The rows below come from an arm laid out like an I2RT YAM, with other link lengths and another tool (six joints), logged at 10 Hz.
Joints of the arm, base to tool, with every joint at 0 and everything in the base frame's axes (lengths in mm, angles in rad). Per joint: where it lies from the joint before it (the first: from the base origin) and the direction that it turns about. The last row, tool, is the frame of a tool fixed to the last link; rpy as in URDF.
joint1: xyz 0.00 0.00 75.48 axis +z
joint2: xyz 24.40 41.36 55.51 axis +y
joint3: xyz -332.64 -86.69 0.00 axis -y
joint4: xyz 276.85 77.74 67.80 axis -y
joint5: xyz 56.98 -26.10 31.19 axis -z
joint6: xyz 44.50 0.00 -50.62 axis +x
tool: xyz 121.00 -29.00 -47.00 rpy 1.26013 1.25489 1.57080
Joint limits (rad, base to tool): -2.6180..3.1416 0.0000..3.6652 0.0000..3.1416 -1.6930..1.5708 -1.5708..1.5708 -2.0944..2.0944
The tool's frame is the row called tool.
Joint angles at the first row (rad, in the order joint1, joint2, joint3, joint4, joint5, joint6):
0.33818, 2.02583, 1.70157, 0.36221, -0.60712, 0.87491
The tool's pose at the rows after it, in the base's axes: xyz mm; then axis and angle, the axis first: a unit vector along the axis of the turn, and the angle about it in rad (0 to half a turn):
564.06 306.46 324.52 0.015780 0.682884 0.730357 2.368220
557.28 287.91 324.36 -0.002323 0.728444 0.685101 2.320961
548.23 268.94 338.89 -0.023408 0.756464 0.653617 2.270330
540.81 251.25 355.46 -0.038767 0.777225 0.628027 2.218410
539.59 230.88 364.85 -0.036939 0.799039 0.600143 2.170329
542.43 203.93 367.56 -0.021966 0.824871 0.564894 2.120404
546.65 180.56 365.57 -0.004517 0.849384 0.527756 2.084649
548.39 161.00 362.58 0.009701 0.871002 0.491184 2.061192
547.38 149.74 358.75 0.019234 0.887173 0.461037 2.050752
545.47 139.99 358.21 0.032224 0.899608 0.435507 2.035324
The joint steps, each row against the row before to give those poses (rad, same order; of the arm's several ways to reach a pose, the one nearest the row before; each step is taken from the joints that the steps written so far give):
0.00001, -0.02137, 0.00001, -0.14764, 0.05151, -0.14305
-0.00116, -0.04311, -0.00003, -0.13044, 0.05835, -0.13428
-0.00610, -0.05453, 0.00005, -0.08891, 0.04350, -0.09804
-0.00687, -0.04848, 0.00262, -0.06331, 0.04348, -0.07248
-0.01373, -0.02898, 0.00726, -0.05189, 0.05379, -0.04883
-0.02402, -0.01984, 0.00040, -0.04197, 0.06600, -0.04005
-0.01947, -0.00458, 0.00645, -0.03812, 0.06561, -0.03281
-0.01372, -0.00303, 0.00461, -0.03586, 0.05990, -0.03051
-0.00155, -0.00230, -0.00003, -0.02784, 0.05186, -0.02214
0.00078, -0.00572, 0.00002, -0.02061, 0.05342, -0.00991

